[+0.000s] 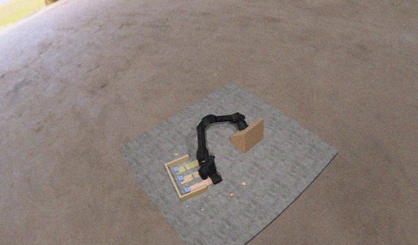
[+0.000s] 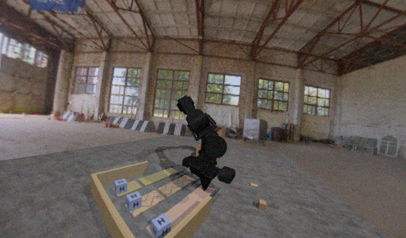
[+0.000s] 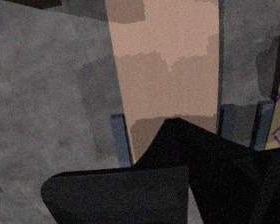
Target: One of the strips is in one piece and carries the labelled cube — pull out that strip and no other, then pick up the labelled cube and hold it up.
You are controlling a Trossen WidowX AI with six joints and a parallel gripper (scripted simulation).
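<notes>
Now: gripper tip 90 mm short of the pink strip and 30 mm to the left of it.
</notes>
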